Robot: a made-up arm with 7 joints. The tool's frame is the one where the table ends. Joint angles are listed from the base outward.
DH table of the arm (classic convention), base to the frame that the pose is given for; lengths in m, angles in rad. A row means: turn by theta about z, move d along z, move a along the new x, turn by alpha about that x. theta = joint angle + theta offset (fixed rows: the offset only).
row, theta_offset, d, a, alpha
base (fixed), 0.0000, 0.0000, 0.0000, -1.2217
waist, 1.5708, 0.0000, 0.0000, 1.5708
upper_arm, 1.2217, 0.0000, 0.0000, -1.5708
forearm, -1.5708, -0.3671, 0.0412, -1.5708
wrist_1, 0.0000, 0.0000, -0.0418, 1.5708
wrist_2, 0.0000, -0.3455, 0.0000, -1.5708
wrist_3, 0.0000, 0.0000, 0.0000, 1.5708
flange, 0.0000, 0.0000, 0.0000, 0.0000
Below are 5 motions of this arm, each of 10 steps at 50 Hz.
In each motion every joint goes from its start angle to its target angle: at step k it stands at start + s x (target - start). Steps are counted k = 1, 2, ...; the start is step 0. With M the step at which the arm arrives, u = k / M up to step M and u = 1 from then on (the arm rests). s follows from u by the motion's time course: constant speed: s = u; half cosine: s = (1 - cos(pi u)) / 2; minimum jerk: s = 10 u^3 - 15 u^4 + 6 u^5.
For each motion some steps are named. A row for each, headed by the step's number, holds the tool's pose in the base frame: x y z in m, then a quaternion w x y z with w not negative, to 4 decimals.
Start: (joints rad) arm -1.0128 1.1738 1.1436 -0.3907 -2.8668 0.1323 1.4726
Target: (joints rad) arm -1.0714 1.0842 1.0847 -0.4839 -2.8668 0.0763 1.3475
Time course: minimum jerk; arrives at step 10
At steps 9, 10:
9: 0.4015 0.5833 0.0721 0.5614 0.7227 -0.4002 0.0477
10: 0.4019 0.5830 0.0723 0.5614 0.7229 -0.4001 0.0471

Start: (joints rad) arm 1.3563 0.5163 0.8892 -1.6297 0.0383 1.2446 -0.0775
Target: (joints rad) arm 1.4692 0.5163 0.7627 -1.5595 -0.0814 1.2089 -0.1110
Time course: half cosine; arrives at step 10
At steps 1, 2, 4, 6, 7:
1: -0.2745 0.4459 -0.1680 0.7524 0.4868 0.3580 0.2623
2: -0.2785 0.4443 -0.1694 0.7507 0.4862 0.3665 0.2564
4: -0.2929 0.4382 -0.1739 0.7445 0.4832 0.3961 0.2354
6: -0.3112 0.4299 -0.1784 0.7358 0.4780 0.4319 0.2086
7: -0.3197 0.4258 -0.1801 0.7316 0.4750 0.4479 0.1962

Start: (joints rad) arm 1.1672 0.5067 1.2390 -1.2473 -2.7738 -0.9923 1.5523
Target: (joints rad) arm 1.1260 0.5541 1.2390 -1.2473 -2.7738 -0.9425 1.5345
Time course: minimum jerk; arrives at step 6
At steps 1, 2, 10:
1: -0.3741 0.4868 -0.1276 0.8709 0.2436 0.4109 -0.1155
2: -0.3689 0.4908 -0.1275 0.8695 0.2504 0.4081 -0.1216
10: -0.3449 0.5081 -0.1265 0.8619 0.2813 0.3949 -0.1485

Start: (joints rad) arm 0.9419 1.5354 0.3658 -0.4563 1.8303 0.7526 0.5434
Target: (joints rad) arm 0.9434 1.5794 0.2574 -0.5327 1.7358 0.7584 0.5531
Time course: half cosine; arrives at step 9
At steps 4, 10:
4: -0.0682 0.7083 -0.0024 0.5657 0.2740 -0.2321 0.7423
10: -0.0478 0.7077 -0.0089 0.6002 0.3047 -0.1972 0.7128

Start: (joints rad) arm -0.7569 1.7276 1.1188 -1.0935 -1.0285 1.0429 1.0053
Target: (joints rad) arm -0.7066 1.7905 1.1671 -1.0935 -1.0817 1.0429 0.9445
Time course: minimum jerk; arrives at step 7
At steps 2, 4, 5, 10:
2: -0.0254 0.4906 0.4287 0.0433 -0.5050 0.5741 -0.6431
4: -0.0393 0.4811 0.4382 0.0524 -0.5265 0.5591 -0.6384
5: -0.0454 0.4765 0.4427 0.0567 -0.5360 0.5521 -0.6362
10: -0.0493 0.4734 0.4456 0.0594 -0.5420 0.5475 -0.6348

